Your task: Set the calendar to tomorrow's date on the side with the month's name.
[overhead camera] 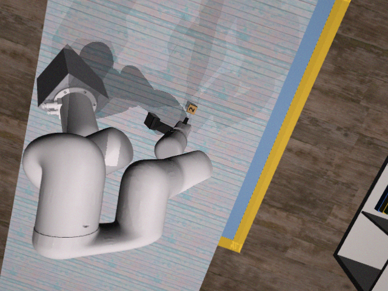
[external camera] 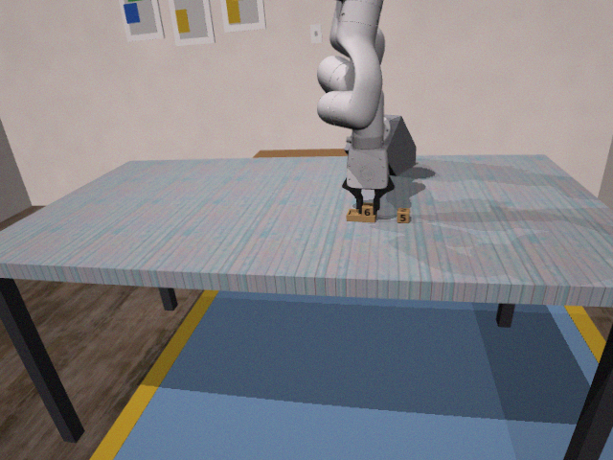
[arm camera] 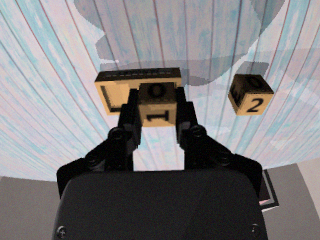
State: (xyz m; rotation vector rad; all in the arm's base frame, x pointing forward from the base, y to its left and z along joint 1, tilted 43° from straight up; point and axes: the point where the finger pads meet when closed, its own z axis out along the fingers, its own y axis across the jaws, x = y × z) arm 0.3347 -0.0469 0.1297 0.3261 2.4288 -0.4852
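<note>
My gripper is now 2 cm above the wooden digit cube. From my hand the other things lie so: wooden calendar tray: 1 cm behind, 1 cm to the right, 3 cm below.
</note>
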